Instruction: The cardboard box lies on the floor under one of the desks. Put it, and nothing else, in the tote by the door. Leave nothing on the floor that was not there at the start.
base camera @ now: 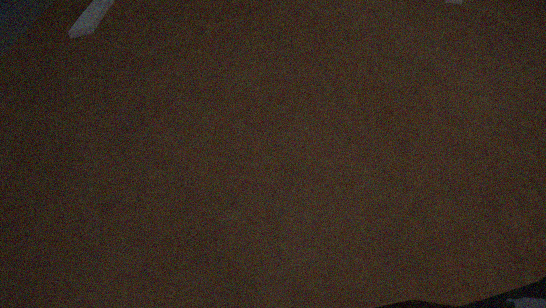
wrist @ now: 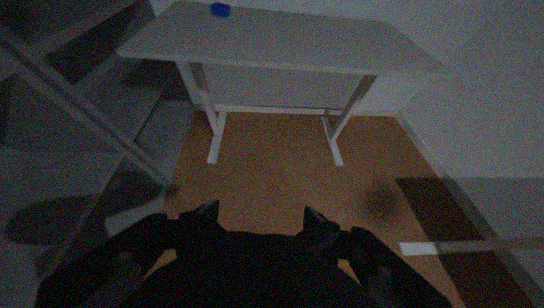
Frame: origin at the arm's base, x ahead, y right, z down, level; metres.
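Where they show: gripper, fingertip midpoint: [wrist: 261,212].
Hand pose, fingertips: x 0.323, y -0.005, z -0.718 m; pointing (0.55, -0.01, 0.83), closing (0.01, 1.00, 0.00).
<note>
Each offset is from my fingertips to the top centre of the thing. "*": to the spot under its first point. Level surfaces: height alone.
My gripper [wrist: 261,212] is open and empty, high above the brown floor in the wrist view. A white desk @[dz +0.165 m] [wrist: 280,40] stands ahead of it against the wall, with two white legs and feet on the floor. The cardboard box does not show in either view, and neither does the tote by the door. In the base camera view the picture is dark and grainy, and part of a white desk foot @[* dx +0.722, dy -0.483, dz +1.089 m] [base camera: 91,19] shows at the top left.
A small blue object @[dx +1.203, dy -0.360, dz +0.120 m] [wrist: 220,9] lies on the desk top. A grey shelf unit [wrist: 82,107] stands at the left. At the right, a white foot @[* dx +0.091, dy +1.201, dz +1.090 m] [wrist: 419,248] and a dark shadow lie on the floor @[dz +1.115 m] [wrist: 280,180] [base camera: 280,160] near the wall.
</note>
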